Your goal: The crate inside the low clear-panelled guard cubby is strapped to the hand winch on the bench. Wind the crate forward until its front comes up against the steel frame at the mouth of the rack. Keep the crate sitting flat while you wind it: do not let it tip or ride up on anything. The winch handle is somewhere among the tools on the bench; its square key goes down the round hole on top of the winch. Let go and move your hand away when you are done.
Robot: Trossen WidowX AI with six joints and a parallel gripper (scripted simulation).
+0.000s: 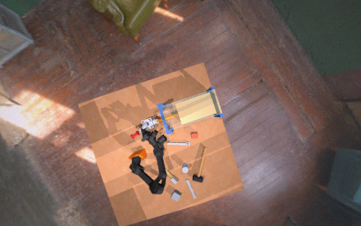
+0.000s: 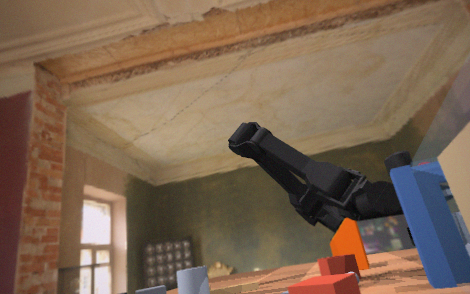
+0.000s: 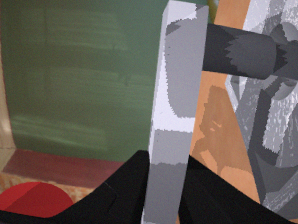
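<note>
The winch handle lies 10 mm to the right of my gripper tip, 10 mm behind it and 10 mm above it. From my gripper tip the other things lie so: grey hand winch: 100 mm below, 30 mm ahead, 10 mm to the left; then red knob: 40 mm behind, 40 mm above, 30 mm to the right; then clear-panelled guard cubby: 450 mm ahead, 40 mm to the left, 10 mm below.
</note>
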